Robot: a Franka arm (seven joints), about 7 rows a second.
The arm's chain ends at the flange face. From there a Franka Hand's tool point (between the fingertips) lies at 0.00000 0.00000 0.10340 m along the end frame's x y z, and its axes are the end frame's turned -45 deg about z.
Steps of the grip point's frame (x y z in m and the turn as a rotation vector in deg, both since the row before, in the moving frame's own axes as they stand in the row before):
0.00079 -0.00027 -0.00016 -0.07 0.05 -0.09
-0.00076 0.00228 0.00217 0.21 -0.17 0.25
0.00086 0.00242 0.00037 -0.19 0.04 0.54
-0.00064 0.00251 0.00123 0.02 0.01 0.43
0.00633 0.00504 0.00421 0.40 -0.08 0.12
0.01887 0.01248 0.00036 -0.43 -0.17 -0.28
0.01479 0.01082 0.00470 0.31 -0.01 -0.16
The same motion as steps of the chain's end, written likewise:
0.00021 -0.00077 -0.00016 -0.01 0.08 -0.09
0.00156 0.00220 0.00217 0.03 -0.27 0.25
0.00203 0.00091 0.00037 -0.11 0.16 0.54
0.00133 0.00227 0.00123 0.02 -0.01 0.43
0.00865 -0.00050 0.00421 0.23 -0.34 0.12
0.02183 -0.00528 0.00036 -0.42 0.18 -0.28
0.01852 -0.00242 0.00470 0.21 -0.23 -0.16

